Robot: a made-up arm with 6 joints. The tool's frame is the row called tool. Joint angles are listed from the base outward. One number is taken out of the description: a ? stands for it. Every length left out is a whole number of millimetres.
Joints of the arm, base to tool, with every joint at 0 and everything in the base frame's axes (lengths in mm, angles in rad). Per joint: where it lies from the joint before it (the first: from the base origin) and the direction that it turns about. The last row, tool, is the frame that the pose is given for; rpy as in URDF.
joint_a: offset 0 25 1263 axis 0 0 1
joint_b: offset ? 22 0 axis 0 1 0
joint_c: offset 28 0 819 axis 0 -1 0
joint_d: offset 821 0 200 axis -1 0 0
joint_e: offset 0 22 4 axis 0 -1 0
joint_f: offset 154 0 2 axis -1 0 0
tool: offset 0 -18 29 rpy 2.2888 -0.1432 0.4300
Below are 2 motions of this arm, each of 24 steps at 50 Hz.
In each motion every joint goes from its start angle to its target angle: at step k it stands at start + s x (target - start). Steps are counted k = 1, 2, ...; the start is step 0. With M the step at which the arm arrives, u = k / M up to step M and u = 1 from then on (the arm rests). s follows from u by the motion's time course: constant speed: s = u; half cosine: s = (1 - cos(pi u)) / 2; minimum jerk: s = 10 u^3 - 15 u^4 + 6 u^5.
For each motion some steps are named. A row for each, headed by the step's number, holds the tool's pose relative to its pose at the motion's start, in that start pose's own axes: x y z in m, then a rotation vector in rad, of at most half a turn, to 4 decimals.
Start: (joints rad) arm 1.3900 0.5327 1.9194 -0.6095 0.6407 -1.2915
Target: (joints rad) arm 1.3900 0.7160 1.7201 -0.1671 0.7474 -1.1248
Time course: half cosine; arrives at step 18
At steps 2, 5, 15, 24:
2: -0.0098 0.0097 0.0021 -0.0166 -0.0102 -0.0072
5: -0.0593 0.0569 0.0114 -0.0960 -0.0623 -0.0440
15: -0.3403 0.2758 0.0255 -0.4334 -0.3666 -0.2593
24: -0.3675 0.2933 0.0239 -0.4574 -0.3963 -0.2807

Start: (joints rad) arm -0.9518 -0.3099 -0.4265 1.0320 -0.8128 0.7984
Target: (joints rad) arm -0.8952 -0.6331 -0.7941 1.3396 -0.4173 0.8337
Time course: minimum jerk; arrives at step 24
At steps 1, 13, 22, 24:
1: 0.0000 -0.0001 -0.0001 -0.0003 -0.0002 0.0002
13: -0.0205 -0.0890 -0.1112 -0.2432 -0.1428 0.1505
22: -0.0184 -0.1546 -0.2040 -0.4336 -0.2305 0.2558
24: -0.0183 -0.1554 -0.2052 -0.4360 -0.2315 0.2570

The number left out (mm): 146
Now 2 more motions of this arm.
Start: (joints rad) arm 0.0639 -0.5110 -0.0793 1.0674 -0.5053 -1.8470
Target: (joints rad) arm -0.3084 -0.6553 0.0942 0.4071 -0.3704 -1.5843
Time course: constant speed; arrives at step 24
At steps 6, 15, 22, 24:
6: -0.0259 0.0505 -0.0687 0.0725 0.0549 0.0508
15: -0.0807 0.1036 -0.1781 0.1681 0.1692 0.1054
22: -0.1350 0.1240 -0.2656 0.2281 0.2802 0.1299
24: -0.1521 0.1262 -0.2905 0.2426 0.3147 0.1340

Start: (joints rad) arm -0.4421 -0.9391 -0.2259 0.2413 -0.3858 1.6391
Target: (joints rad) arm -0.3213 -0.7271 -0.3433 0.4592 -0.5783 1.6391
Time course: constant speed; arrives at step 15
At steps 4, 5, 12, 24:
4: 0.0974 -0.0025 -0.0226 -0.0459 0.1091 -0.0801
5: 0.1210 -0.0030 -0.0297 -0.0584 0.1360 -0.1000
12: 0.2759 -0.0067 -0.0944 -0.1577 0.3188 -0.2371
24: 0.3364 -0.0083 -0.1291 -0.2064 0.3937 -0.2950

